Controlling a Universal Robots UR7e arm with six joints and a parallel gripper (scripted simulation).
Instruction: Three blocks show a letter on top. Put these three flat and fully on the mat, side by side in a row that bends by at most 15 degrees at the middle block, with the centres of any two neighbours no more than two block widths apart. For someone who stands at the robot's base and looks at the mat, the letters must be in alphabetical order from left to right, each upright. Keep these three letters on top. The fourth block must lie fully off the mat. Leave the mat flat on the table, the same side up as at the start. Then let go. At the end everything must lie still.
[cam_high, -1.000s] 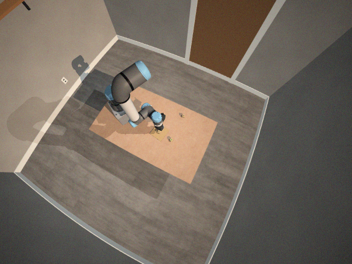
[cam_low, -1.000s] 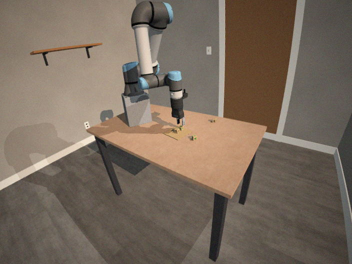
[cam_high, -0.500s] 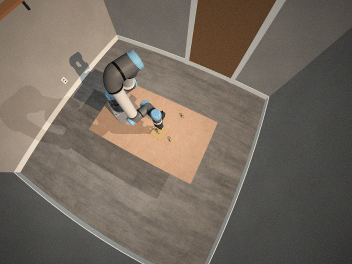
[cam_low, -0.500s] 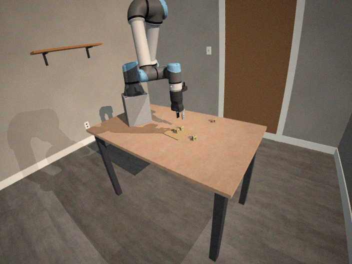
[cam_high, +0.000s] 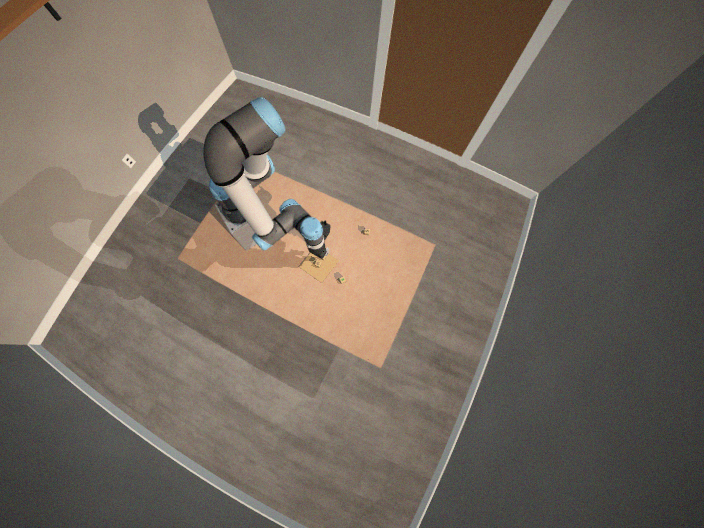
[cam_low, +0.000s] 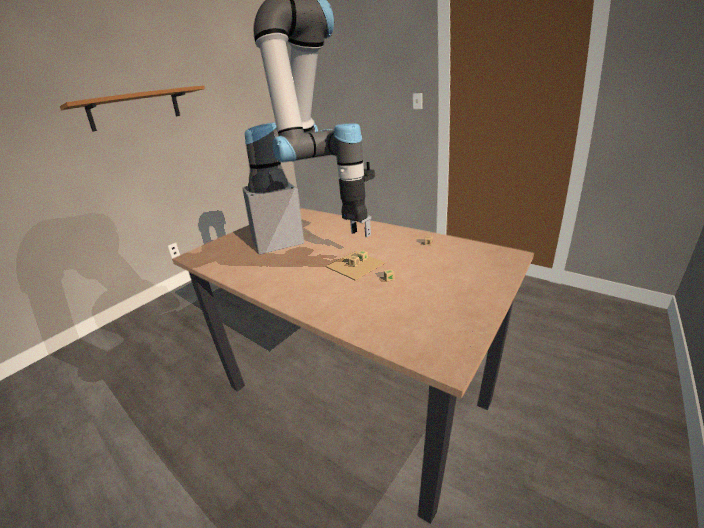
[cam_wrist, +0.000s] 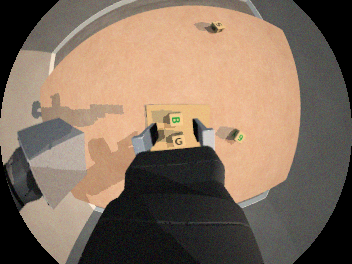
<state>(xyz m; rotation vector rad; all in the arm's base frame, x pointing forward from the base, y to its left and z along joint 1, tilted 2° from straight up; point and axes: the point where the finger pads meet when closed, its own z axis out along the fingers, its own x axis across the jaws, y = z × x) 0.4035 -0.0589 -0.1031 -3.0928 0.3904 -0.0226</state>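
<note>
My gripper is now 1 cm past the tan mat, 4 cm to the left of it and 11 cm above it.
</note>
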